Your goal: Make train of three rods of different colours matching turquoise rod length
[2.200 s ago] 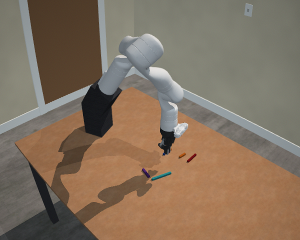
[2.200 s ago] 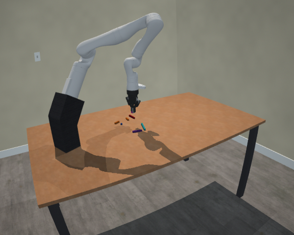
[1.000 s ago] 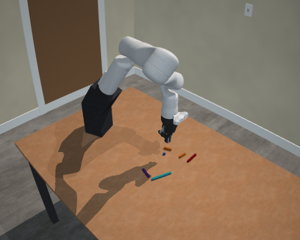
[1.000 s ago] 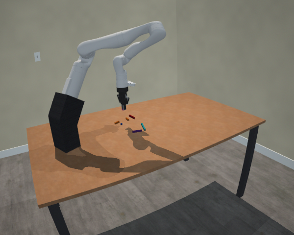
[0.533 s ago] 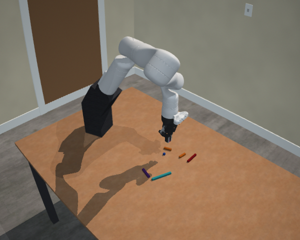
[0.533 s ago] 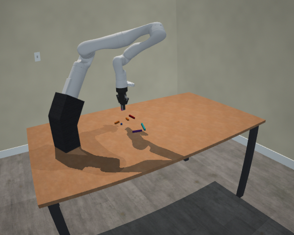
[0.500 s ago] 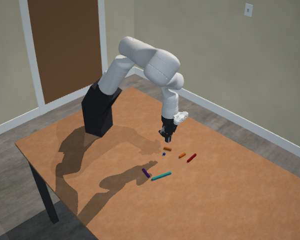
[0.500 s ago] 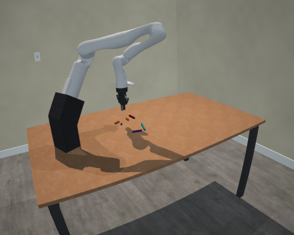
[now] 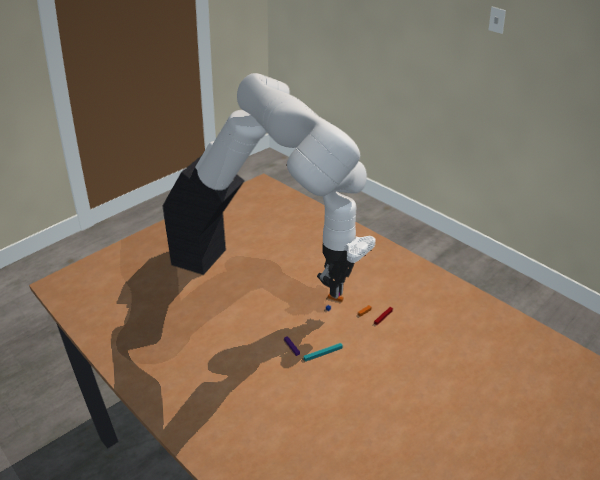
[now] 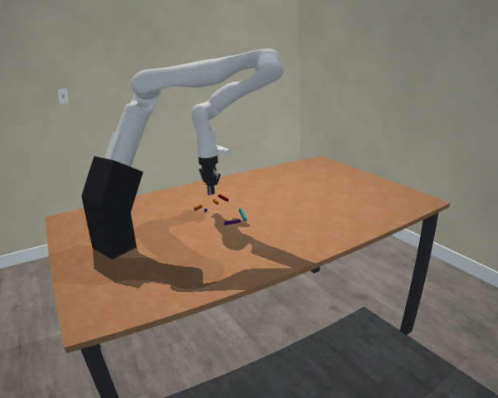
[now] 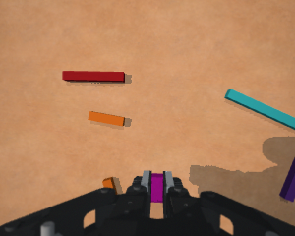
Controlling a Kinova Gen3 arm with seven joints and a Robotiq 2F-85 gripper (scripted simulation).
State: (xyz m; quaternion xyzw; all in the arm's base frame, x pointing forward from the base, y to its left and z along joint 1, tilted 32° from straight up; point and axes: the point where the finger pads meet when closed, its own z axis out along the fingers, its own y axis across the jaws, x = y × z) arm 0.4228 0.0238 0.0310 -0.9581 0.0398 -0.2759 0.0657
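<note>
Right now the blue rod is 80 mm below my hand, 30 mm behind it and 10 mm to the left of it. Round my hand: turquoise rod: 130 mm to the right, 80 mm below, 60 mm ahead; red rod: 100 mm ahead, 80 mm below, 70 mm to the left; magenta rod: 10 mm below.
</note>
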